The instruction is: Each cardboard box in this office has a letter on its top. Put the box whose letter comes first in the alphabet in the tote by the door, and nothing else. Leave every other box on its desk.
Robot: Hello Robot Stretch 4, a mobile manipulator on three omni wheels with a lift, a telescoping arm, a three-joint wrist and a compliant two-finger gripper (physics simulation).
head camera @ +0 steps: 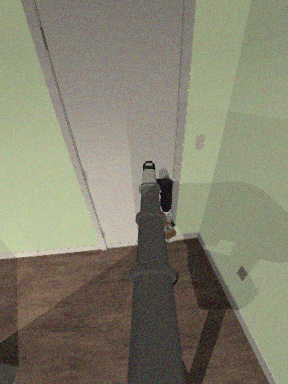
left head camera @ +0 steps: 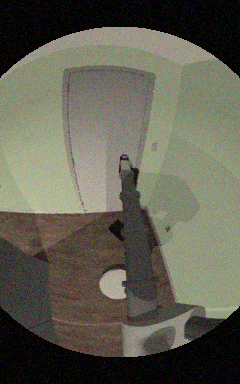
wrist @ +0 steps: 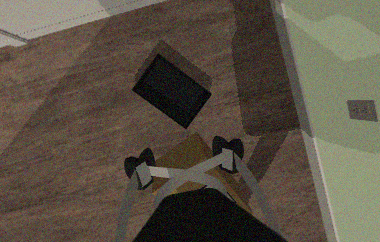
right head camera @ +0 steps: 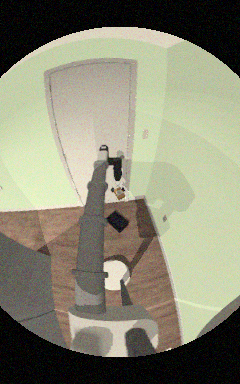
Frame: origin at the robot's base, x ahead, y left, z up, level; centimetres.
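Where they show: gripper, fingertip midpoint: [head camera: 164, 227] [wrist: 184, 153] [right head camera: 117, 191]; robot's base at its link origin: [left head camera: 115, 282] [right head camera: 113, 274].
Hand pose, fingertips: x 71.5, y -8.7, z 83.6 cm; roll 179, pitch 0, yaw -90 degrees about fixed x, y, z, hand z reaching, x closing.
Note:
Things, the pixels of their centre, and the offset from my fingertips. "pt": a spot on its surface instead.
- brown cardboard box at the middle of its body: [wrist: 201, 187] [head camera: 167, 230] [right head camera: 118, 193] dx -3.5, dy -1.1, dz +1.7 cm
- black open tote at the middle of its body: [wrist: 172, 92] [right head camera: 116, 221] [left head camera: 119, 230] dx +10.0, dy +1.1, dz -81.3 cm
- grey door at a spot on its surface: [head camera: 110, 100] pt dx +48.4, dy +32.6, dz +68.1 cm
- outlet at the middle of its body: [wrist: 361, 110] [head camera: 242, 273] dx -7.4, dy -60.6, dz -46.3 cm
My gripper [wrist: 184, 153] [right head camera: 118, 190] is shut on a brown cardboard box [wrist: 195, 146] [right head camera: 120, 194] [head camera: 170, 233], one finger at each side of it. The box is held up in the air; its letter cannot be read in these views. The black open tote [wrist: 172, 91] [right head camera: 118, 221] [left head camera: 116, 230] sits on the floor by the door. In the wrist view it shows above the box, apart from it, turned at an angle, and no object can be made out inside. In the head camera view the arm hides the tote.
The grey door [head camera: 110, 100] [right head camera: 90, 110] is beyond the arm. A green wall [wrist: 350, 175] with an outlet [wrist: 362, 110] runs along the right. A white round object [right head camera: 116, 276] [left head camera: 113, 284] stands on the floor between the robot's base and the tote. A dark grey surface [right head camera: 25, 280] is at left.

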